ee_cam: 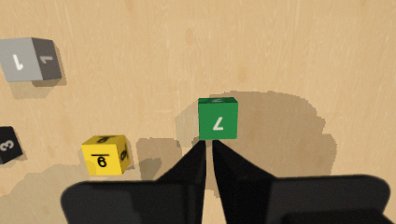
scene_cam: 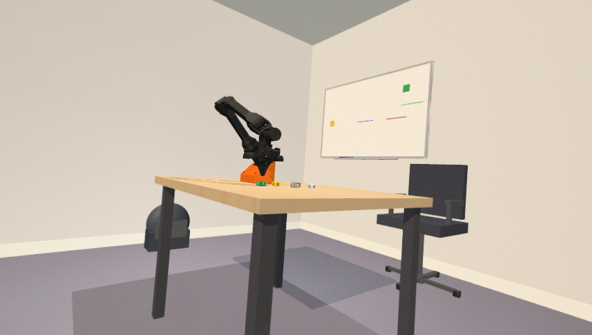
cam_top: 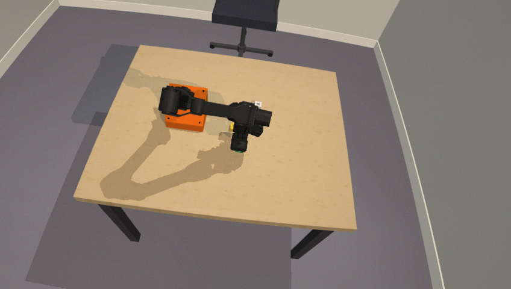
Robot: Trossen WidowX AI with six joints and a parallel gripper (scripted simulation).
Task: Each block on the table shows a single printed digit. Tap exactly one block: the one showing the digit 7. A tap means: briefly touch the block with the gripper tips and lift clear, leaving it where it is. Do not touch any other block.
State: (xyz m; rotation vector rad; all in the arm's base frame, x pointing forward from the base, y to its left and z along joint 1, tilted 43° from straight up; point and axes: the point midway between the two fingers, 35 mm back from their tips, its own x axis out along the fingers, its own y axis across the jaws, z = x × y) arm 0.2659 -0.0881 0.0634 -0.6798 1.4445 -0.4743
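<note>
My gripper tip is now 10 mm short of the green block, 10 mm to the left of it and 30 mm above it. The rest, counted from my gripper tip: grey block 50 mm ahead, 150 mm to the left, 30 mm below; then black block 40 mm behind, 210 mm to the left, 30 mm below; then yellow block 40 mm behind, 90 mm to the left, 30 mm below.
</note>
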